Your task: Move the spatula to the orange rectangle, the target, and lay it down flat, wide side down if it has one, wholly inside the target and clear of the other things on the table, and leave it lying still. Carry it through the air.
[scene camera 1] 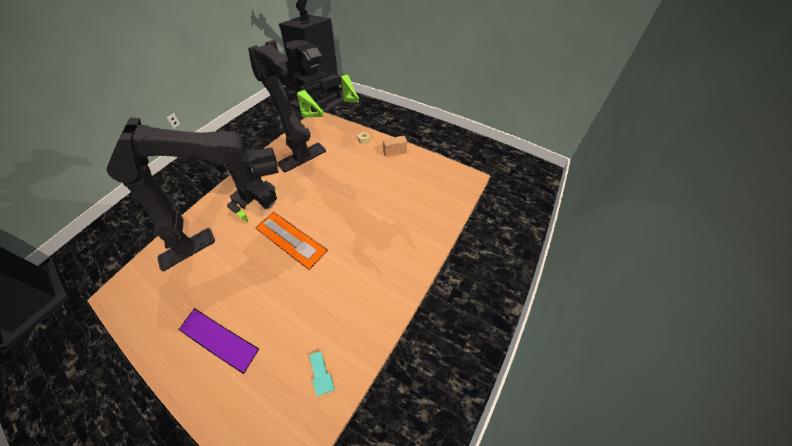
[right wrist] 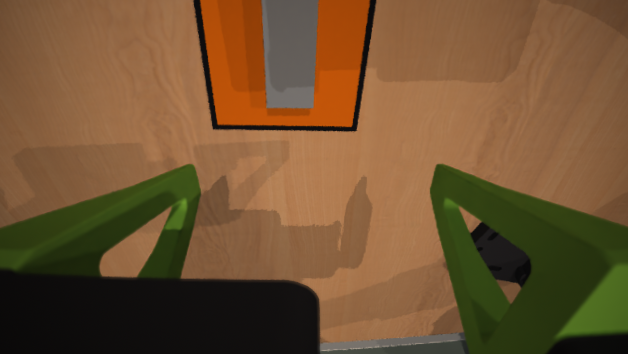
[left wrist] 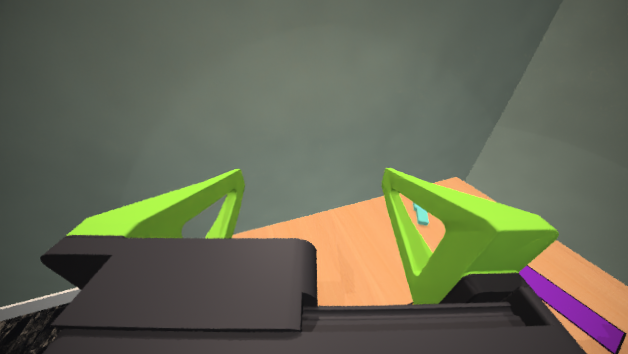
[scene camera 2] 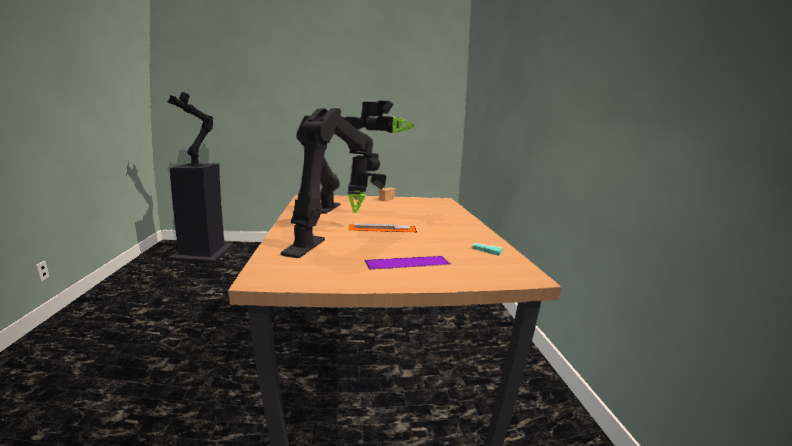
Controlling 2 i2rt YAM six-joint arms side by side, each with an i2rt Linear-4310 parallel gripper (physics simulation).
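Frame: origin at the left arm's base, x ahead, y left, z up, level; metres.
Seen in the pictures: left gripper, fingertip midpoint: (scene camera 1: 341,107) (left wrist: 313,176) (scene camera 2: 412,125); right gripper, fingertip midpoint: (scene camera 1: 258,212) (right wrist: 315,177) (scene camera 2: 354,210); left arm's base, link origin: (scene camera 1: 302,157) (scene camera 2: 327,208); right arm's base, link origin: (scene camera 1: 186,249) (scene camera 2: 304,247).
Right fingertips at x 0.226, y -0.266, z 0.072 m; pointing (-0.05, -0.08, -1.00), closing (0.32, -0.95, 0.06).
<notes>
Offsets run from my right fingertips to a thing's top centre. "pt": to the spot under its first point.
The grey spatula @(dx +0.102, dy +0.040, dz -0.058 m) (scene camera 1: 284,233) (scene camera 2: 382,226) (right wrist: 290,55) lies flat on the orange rectangle (scene camera 1: 315,261) (scene camera 2: 351,227) (right wrist: 340,100). Its handle end is inside the black border near the rectangle's short edge, and in scene camera 1 its wider blade is inside too. My right gripper (scene camera 1: 258,213) (scene camera 2: 355,210) (right wrist: 315,177) is open and empty, pointing down above the table just beyond the handle end, apart from the spatula. Its far finger is mostly hidden in scene camera 1. My left gripper (scene camera 1: 339,108) (scene camera 2: 412,125) (left wrist: 313,176) is open and empty, high above the table's far end.
A purple rectangle @(pt dx +0.271, dy -0.283, dz -0.071 m) (scene camera 1: 218,340) (scene camera 2: 407,262) (left wrist: 575,305) and a teal paddle-shaped thing @(dx +0.511, dy -0.095, dz -0.057 m) (scene camera 1: 321,373) (scene camera 2: 487,249) (left wrist: 422,215) lie in the near part of the table. A wooden block @(dx -0.006, dy +0.580, dz -0.012 m) (scene camera 1: 394,145) (scene camera 2: 386,194) and a small pale ring @(dx -0.152, dy +0.529, dz -0.047 m) (scene camera 1: 363,140) are at the far end.
</notes>
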